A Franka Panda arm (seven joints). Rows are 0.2 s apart.
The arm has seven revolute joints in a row. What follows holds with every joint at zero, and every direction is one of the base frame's.
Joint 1 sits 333 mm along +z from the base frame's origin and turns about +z.
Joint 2 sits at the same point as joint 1 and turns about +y.
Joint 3 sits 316 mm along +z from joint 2 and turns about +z.
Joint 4 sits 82.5 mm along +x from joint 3 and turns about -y.
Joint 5 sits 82.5 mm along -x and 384 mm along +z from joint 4 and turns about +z.
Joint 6 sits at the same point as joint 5 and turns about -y.
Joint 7 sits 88 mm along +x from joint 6 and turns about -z.
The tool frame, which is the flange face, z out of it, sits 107 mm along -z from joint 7; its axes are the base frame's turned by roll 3.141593, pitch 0 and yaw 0 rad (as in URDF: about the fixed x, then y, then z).
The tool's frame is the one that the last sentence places.
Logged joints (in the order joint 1, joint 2, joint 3, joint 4, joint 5, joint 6, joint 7), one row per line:
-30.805 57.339 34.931 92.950 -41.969 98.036 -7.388
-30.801 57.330 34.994 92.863 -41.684 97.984 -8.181
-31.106 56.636 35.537 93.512 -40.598 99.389 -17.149
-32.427 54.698 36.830 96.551 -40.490 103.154 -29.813
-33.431 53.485 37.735 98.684 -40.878 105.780 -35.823
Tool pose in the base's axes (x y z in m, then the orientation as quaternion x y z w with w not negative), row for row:
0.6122 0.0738 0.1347 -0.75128 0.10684 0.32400 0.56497
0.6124 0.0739 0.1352 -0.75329 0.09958 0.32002 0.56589
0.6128 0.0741 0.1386 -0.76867 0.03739 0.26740 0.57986
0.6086 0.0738 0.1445 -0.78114 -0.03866 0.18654 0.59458
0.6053 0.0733 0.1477 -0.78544 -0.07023 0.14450 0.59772
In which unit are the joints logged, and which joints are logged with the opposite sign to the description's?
The joints are logged in degrees. Opposite sign: joint 4, joint 5.
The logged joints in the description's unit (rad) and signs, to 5 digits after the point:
-0.53765 1.00075 0.60966 -1.62228 0.73250 1.71105 -0.12894
-0.53758 1.00060 0.61076 -1.62077 0.72752 1.71014 -0.14279
-0.54290 0.98848 0.62024 -1.63209 0.70857 1.73467 -0.29931
-0.56596 0.95466 0.64280 -1.68513 0.70668 1.80038 -0.52034
-0.58348 0.93349 0.65860 -1.72236 0.71346 1.84621 -0.62523

